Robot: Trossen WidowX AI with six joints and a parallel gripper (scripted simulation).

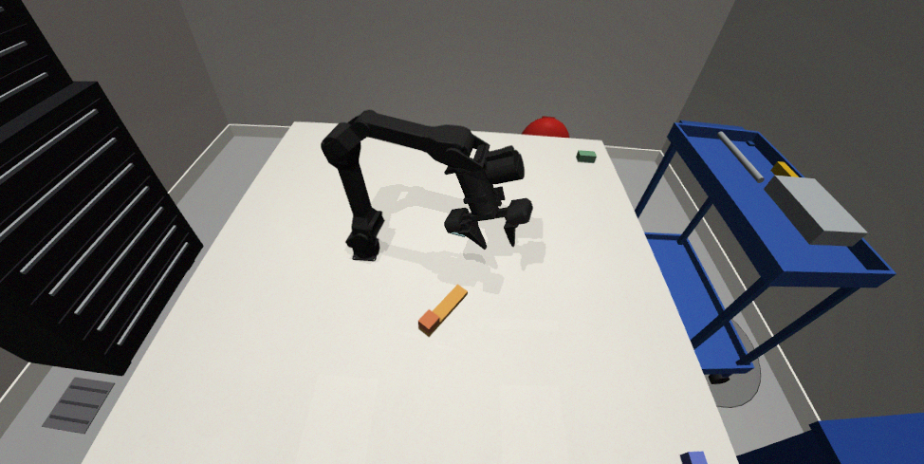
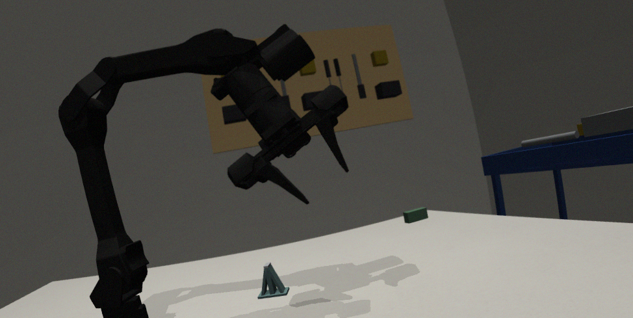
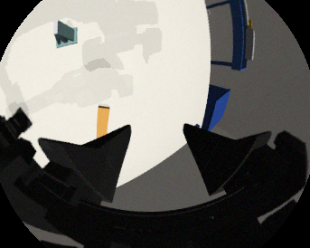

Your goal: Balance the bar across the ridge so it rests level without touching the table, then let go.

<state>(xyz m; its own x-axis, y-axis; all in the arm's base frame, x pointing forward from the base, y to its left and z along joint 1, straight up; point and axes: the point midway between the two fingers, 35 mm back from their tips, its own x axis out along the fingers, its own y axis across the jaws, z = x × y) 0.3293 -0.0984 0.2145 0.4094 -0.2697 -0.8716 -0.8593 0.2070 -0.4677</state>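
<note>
My gripper tip is now 130 mm past the orange bar, 90 mm to the left of it and 170 mm above it. From my gripper tip the other things lie so: green block 400 mm ahead, 610 mm to the left, 170 mm below; then blue block 400 mm ahead, 390 mm to the right, 170 mm below.
</note>
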